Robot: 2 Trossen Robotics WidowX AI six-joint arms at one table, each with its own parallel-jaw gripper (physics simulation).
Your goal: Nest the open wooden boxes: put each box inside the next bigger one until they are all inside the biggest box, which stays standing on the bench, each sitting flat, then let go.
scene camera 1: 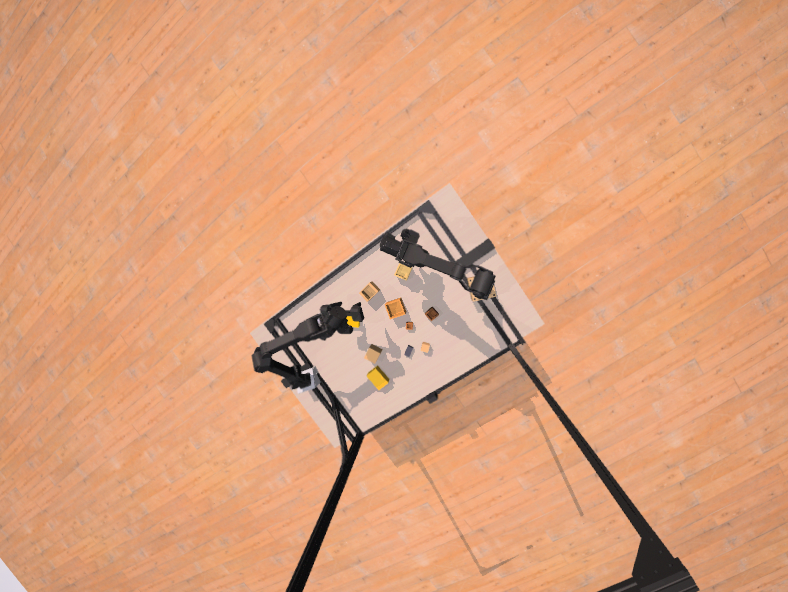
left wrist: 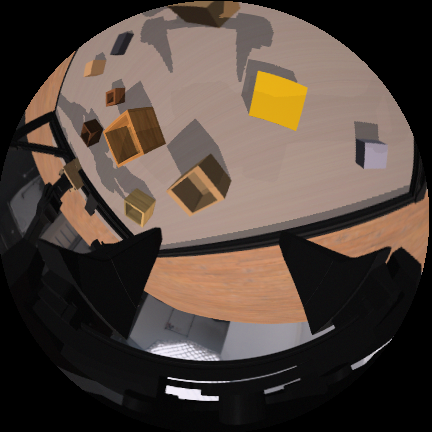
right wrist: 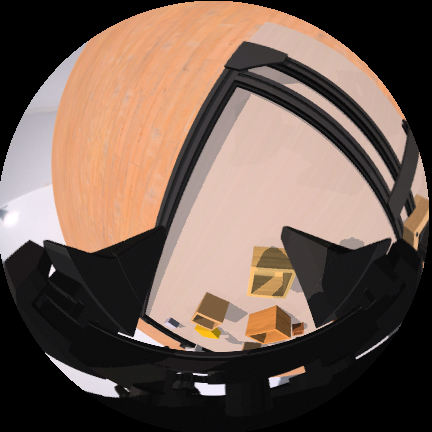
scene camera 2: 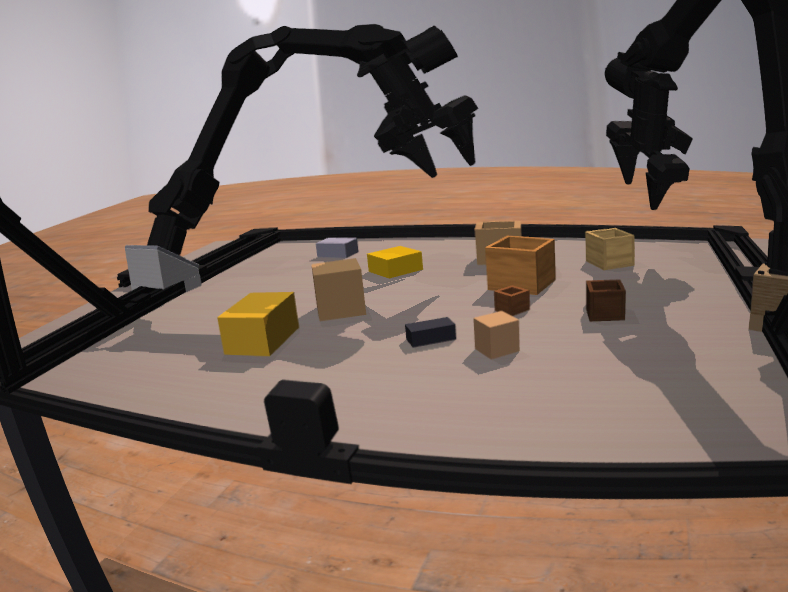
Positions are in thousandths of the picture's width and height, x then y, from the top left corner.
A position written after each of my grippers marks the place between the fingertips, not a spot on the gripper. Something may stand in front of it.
My left gripper (scene camera 2: 576, 288) is open, holding nothing. Also in view: an orange-brown box (scene camera 2: 668, 443). My right gripper (scene camera 2: 813, 332) is open and holds nothing. Also in view: a pale box (scene camera 2: 771, 421). The table carries a dark brown box (scene camera 2: 768, 506), a reddish-brown box (scene camera 2: 650, 508), a grey block (scene camera 2: 421, 418) and a dark block (scene camera 2: 550, 560).
The orange-brown box is seen too in the left wrist view (left wrist: 316, 304) and in the right wrist view (right wrist: 628, 751). The grey block shows as well in the left wrist view (left wrist: 855, 355). My left gripper is seen too in the left wrist view (left wrist: 515, 545).
